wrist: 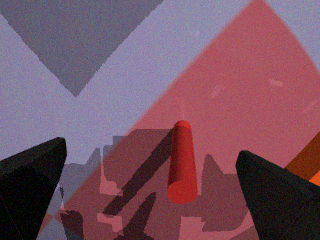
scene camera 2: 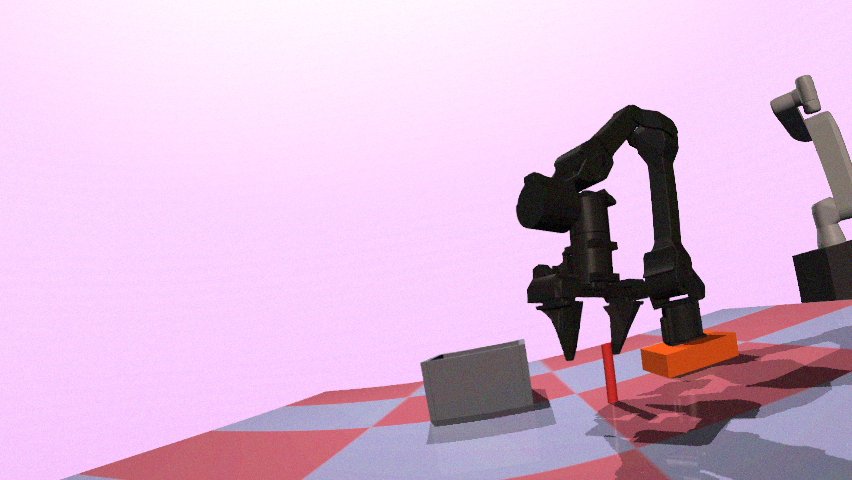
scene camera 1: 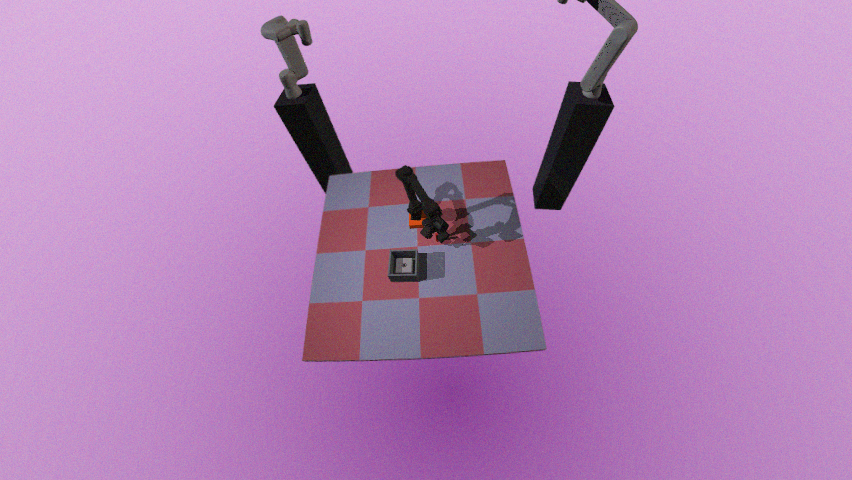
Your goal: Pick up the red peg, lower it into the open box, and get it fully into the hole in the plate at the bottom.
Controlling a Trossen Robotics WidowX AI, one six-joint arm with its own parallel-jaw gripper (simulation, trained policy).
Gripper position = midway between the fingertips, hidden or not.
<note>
In view: my gripper (scene camera 2: 594,357), a grey box (scene camera 2: 487,379) and a red peg (wrist: 182,185).
The grey box is seen too in scene camera 1 (scene camera 1: 408,253). My gripper is seen too in the wrist view (wrist: 154,154). The wrist view does not show the grey box: it is out of frame.
</note>
